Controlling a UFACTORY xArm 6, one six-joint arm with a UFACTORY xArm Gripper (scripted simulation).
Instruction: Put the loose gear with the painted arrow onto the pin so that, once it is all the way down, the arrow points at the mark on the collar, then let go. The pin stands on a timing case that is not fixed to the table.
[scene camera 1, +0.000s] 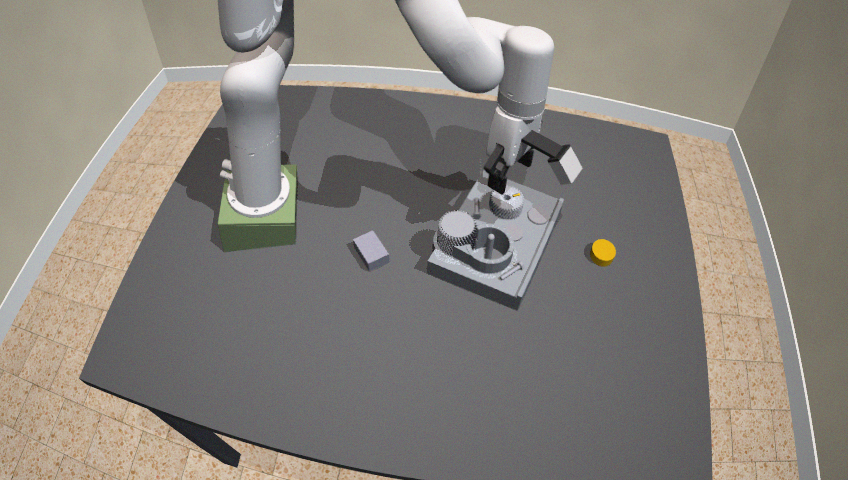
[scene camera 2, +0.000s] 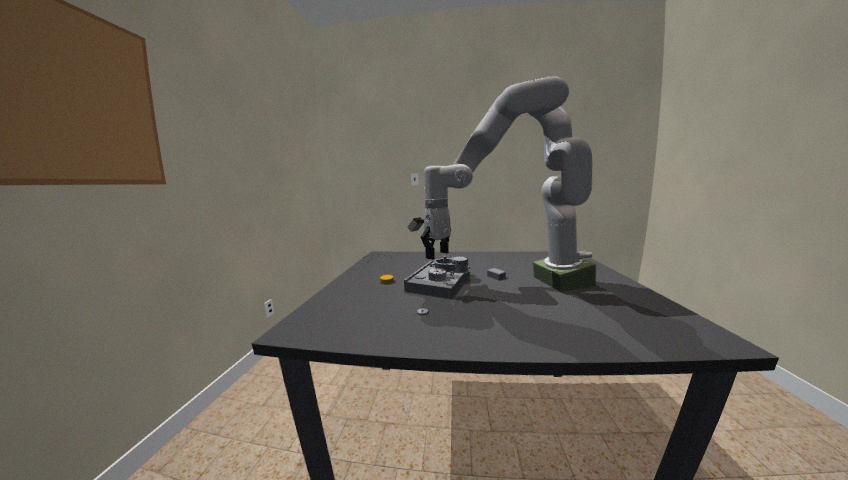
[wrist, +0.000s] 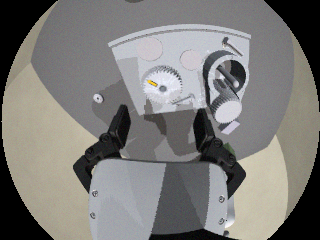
I see my gripper (scene camera 2: 437, 255), a grey block (scene camera 1: 373, 254) and a grey timing case (scene camera 1: 453, 260).
The grey timing case is seen too in scene camera 2 (scene camera 2: 447, 288) and in the wrist view (wrist: 224, 102). My gripper is seen too in the wrist view (wrist: 162, 114).
